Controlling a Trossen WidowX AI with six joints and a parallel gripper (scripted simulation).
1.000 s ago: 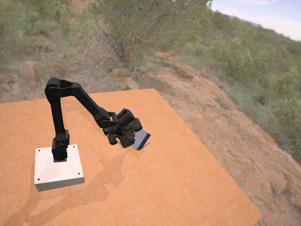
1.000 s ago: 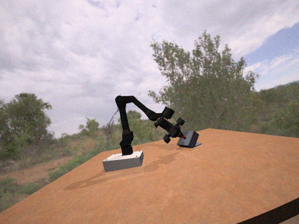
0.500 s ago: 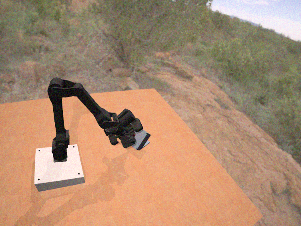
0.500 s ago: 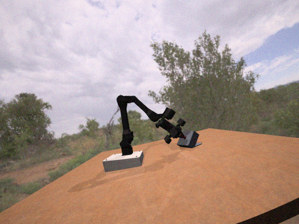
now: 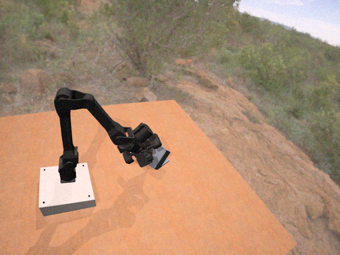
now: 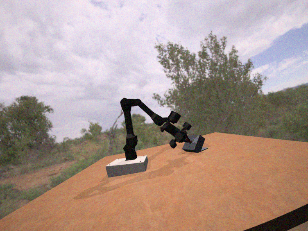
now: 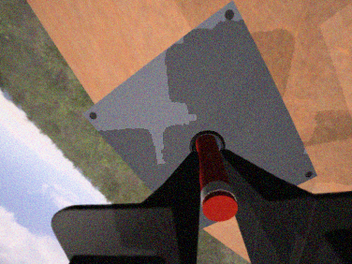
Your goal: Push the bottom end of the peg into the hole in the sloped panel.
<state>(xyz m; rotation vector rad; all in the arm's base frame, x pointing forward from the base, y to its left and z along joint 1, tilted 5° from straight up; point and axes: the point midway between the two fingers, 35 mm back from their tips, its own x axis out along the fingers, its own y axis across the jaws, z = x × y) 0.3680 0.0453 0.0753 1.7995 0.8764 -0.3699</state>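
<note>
My gripper tip is now 10 mm past the round red peg, 10 mm to the left of it and 10 mm below it. Also, from my gripper tip: grey sloped panel: 30 mm ahead, 20 mm to the left, 30 mm below.
</note>
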